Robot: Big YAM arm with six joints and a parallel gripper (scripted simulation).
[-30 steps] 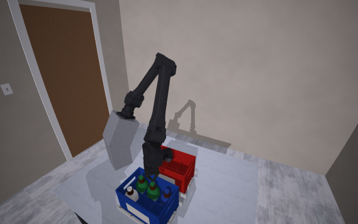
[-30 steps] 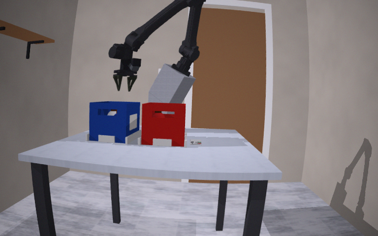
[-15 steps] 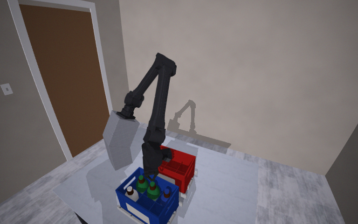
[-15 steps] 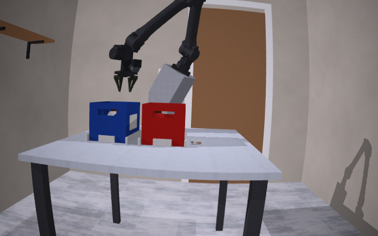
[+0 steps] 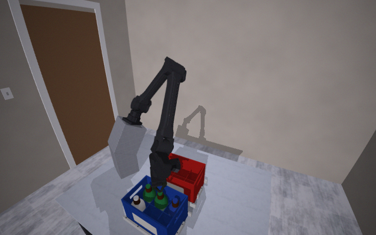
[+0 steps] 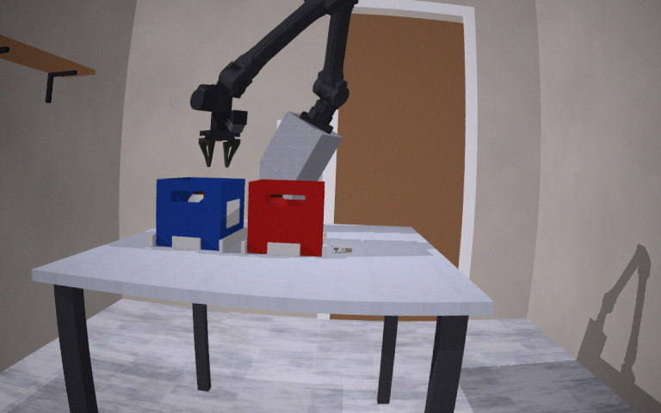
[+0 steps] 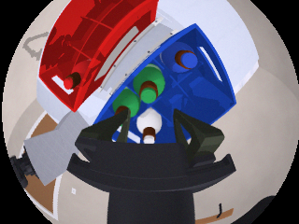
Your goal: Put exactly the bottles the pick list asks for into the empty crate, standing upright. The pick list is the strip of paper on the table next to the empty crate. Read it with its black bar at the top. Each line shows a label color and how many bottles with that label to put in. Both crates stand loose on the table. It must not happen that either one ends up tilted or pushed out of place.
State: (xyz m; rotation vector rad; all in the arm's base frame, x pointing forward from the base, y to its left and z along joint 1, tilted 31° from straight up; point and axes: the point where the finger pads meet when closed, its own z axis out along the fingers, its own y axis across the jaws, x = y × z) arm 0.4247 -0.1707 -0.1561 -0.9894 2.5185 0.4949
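Right now the blue crate is 130 mm below my hand and 40 mm to the right of it. Also, from my hand: red-label bottle (150 mm to the left, 130 mm below, 100 mm behind); white-label bottle (130 mm below, 90 mm behind, 80 mm to the right); blue bottle (130 mm below, 90 mm ahead, 10 mm to the left).
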